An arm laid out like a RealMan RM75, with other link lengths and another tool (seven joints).
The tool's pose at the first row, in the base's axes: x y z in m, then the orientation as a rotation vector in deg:
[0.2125, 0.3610, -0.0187, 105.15, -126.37, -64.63]
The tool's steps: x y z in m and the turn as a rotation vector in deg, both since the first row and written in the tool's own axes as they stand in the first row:
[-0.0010, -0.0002, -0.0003, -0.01, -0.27, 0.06]
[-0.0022, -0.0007, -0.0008, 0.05, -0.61, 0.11]
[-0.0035, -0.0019, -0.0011, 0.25, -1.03, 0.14]
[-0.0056, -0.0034, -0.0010, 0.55, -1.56, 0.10]
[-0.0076, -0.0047, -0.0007, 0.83, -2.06, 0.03]
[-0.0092, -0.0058, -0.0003, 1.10, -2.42, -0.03]
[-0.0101, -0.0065, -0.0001, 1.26, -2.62, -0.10]
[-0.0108, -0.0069, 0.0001, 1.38, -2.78, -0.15]
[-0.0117, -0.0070, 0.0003, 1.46, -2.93, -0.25]
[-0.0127, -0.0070, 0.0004, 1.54, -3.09, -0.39]
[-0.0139, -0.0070, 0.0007, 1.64, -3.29, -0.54]
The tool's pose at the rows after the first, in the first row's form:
[0.2131, 0.3617, -0.0182, 105.02, -126.54, -64.94]
[0.2141, 0.3625, -0.0176, 104.93, -126.82, -65.28]
[0.2156, 0.3635, -0.0176, 104.90, -127.26, -65.59]
[0.2174, 0.3653, -0.0177, 104.97, -127.80, -65.95]
[0.2189, 0.3672, -0.0178, 105.09, -128.30, -66.29]
[0.2201, 0.3687, -0.0181, 105.21, -128.71, -66.49]
[0.2209, 0.3696, -0.0183, 105.33, -128.93, -66.59]
[0.2213, 0.3703, -0.0184, 105.41, -129.10, -66.68]
[0.2216, 0.3712, -0.0182, 105.55, -129.19, -66.80]
[0.2218, 0.3721, -0.0179, 105.74, -129.26, -66.94]
[0.2220, 0.3733, -0.0176, -105.74, 129.11, 66.99]

